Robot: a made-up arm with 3 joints.
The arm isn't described. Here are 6 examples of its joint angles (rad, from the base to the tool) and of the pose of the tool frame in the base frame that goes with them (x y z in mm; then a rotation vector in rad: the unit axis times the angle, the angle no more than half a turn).
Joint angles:
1: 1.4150 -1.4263 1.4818
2: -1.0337 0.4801 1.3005
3: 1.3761 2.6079 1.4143
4: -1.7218 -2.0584 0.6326
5: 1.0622 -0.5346 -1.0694
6: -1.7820 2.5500 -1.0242
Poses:
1: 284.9 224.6 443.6 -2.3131 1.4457 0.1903
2: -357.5 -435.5 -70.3 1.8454 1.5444 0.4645
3: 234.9 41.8 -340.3 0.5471 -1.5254 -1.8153
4: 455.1 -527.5 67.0 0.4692 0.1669 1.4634
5: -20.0 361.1 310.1 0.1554 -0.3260 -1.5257
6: 137.5 -391.7 667.5 -0.3898 0.6995 1.4447
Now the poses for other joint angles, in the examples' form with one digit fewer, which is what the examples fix.
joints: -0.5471 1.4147 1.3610
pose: -246 -613 46 -1.717 -2.394 -0.460
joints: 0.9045 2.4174 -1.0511
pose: 79 -199 -431 1.597 -1.439 1.060
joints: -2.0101 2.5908 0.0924
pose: 184 -284 669 -0.874 -0.225 1.847
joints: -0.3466 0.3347 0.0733
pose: -308 -168 -250 -1.528 -1.534 -0.704
